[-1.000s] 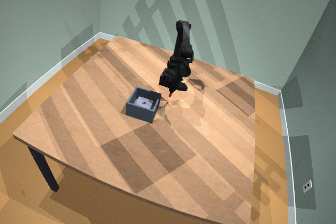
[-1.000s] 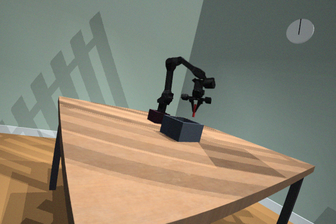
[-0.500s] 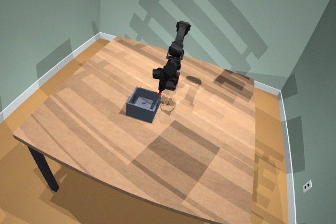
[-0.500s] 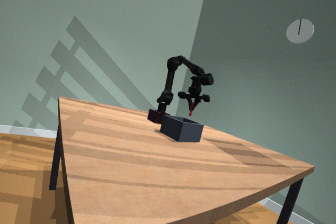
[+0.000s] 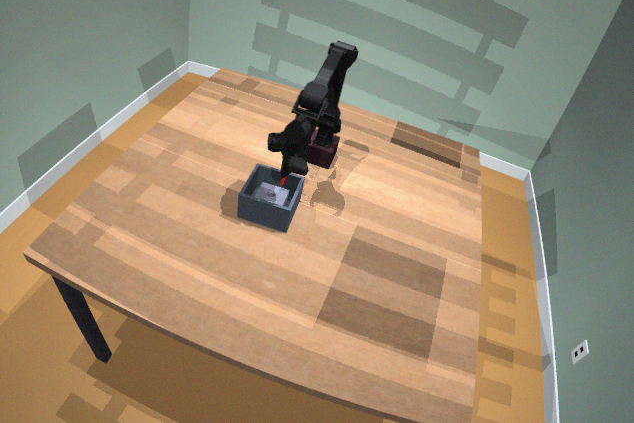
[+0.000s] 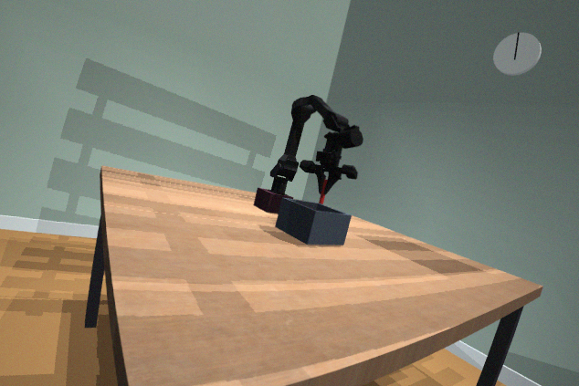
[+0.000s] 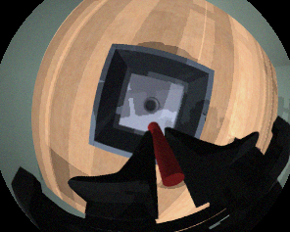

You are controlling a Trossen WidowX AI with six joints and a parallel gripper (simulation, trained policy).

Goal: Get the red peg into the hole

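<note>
Now: gripper tip 10 mm past the red peg, 10 mm to the right of it and 10 mm below it. Round my gripper tip: plate 10 mm ahead, 20 mm to the right, 90 mm below; box 10 mm ahead, 20 mm to the right, 110 mm below.
</note>
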